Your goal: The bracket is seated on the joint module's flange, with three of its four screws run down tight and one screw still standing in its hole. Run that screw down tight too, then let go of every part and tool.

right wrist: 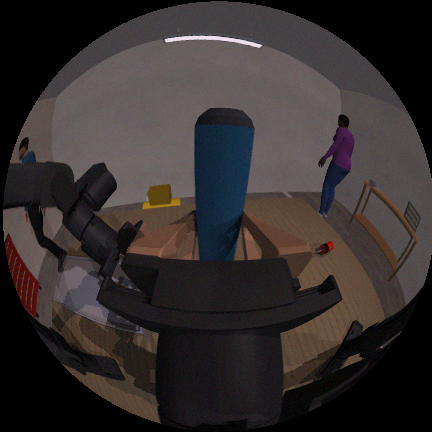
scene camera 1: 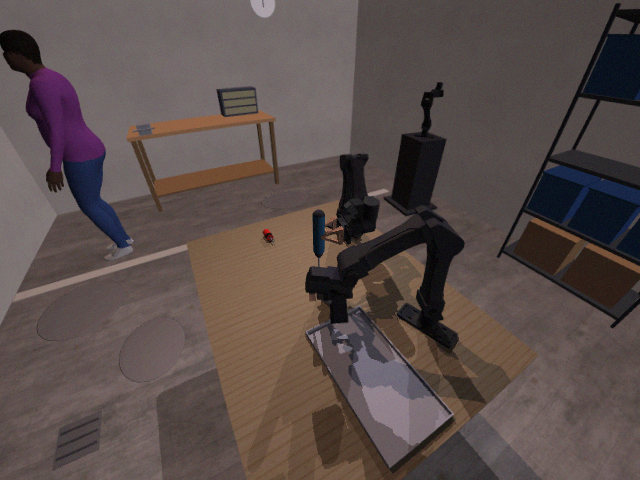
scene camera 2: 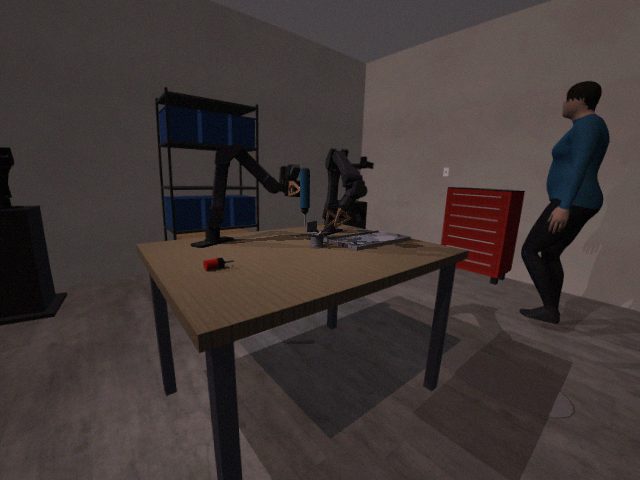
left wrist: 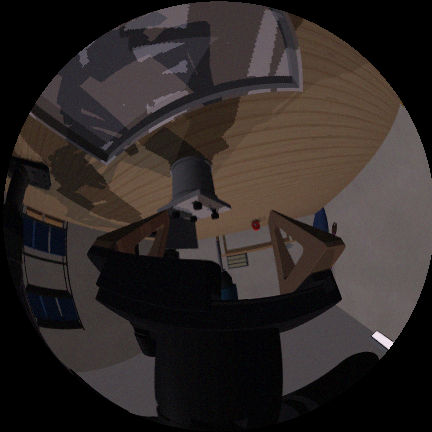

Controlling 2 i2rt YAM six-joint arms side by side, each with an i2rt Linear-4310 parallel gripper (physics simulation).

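Where they show: left gripper, fingertip midpoint: [scene camera 2: 330, 227] [left wrist: 218, 215]; right gripper, fingertip midpoint: [right wrist: 218, 215] [scene camera 1: 318, 234] [scene camera 2: 304, 190]; left arm's base at its link origin: [scene camera 1: 426, 325] [scene camera 2: 329, 232]; right arm's base at its link origin: [right wrist: 344, 349] [scene camera 2: 213, 242].
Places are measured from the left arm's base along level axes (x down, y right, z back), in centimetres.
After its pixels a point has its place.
Observation:
The joint module [scene camera 2: 316, 241] @[z -15.4, x -3.0, y 35.8 cm] [left wrist: 192, 175] @[z -15.9, x -3.1, y 31.2 cm] stands upright, the bracket [scene camera 2: 311, 226] @[z -11.1, x -8.8, y 33.7 cm] [left wrist: 182, 235] @[z -11.0, x -9.2, y 33.5 cm] seated on top. Several dark screw heads [left wrist: 197, 205] @[z -16.2, x -7.1, y 31.3 cm] show on the bracket's plate; I cannot tell whether one stands higher. My right gripper [scene camera 1: 322, 235] @[z -11.9, x -25.0, y 40.2 cm] [scene camera 2: 299, 189] @[z -11.9, x -25.0, y 40.2 cm] [right wrist: 218, 215] @[z -11.9, x -25.0, y 40.2 cm] is shut on the blue screwdriver [scene camera 1: 318, 235] @[z -13.4, x -25.9, y 38.9 cm] [scene camera 2: 305, 188] @[z -13.3, x -25.8, y 41.8 cm] [left wrist: 228, 291] @[z -13.6, x -18.5, y 38.9 cm] [right wrist: 223, 170] @[z -10.0, x -29.9, y 39.4 cm], held upright. In the left wrist view its shaft ends apart from the screw heads. My left gripper [scene camera 1: 321, 299] @[z -19.0, x -9.1, y 30.6 cm] [scene camera 2: 338, 218] @[z -19.0, x -9.1, y 30.6 cm] [left wrist: 218, 215] @[z -19.0, x -9.1, y 30.6 cm] is open and empty, close to the bracket. In scene camera 1 the left arm hides the module.
A shallow grey tray [scene camera 1: 423, 441] @[z -32.8, x -1.6, y -15.5 cm] [left wrist: 296, 82] @[z -31.1, x -1.2, y 26.9 cm] lies beside the module. A red and black screwdriver [scene camera 1: 267, 235] @[z -7.7, x -2.9, y 79.7 cm] [scene camera 2: 212, 264] @[z -7.5, x -2.2, y 83.0 cm] [left wrist: 256, 225] @[z -7.5, x -2.3, y 78.9 cm] [right wrist: 327, 247] @[z -5.7, x -3.2, y 79.6 cm] lies on the table [scene camera 1: 222, 289] @[z -40.6, x 0.0, y 66.2 cm] [scene camera 2: 258, 289] @[z -30.0, x 0.0, y 84.7 cm], away from both grippers. The left arm reaches over one end of the tray.

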